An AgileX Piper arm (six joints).
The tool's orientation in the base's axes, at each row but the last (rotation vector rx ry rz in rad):
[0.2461 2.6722 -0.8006]
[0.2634 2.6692 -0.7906]
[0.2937 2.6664 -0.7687]
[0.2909 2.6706 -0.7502]
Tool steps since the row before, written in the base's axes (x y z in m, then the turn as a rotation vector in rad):
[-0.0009 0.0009 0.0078 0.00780 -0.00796 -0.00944]
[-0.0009 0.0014 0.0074 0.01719 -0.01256 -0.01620]
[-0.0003 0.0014 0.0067 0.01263 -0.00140 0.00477]
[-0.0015 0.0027 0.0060 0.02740 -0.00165 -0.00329]
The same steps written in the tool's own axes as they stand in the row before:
[-0.0020 -0.0034 -0.0069 -0.00429 0.00016 0.01396]
[-0.0018 -0.0027 -0.0068 -0.01080 0.00222 0.02438]
[-0.0022 -0.0021 -0.0062 -0.01356 0.00023 0.00043]
[-0.0007 -0.0009 -0.0066 -0.02404 0.00799 0.01107]

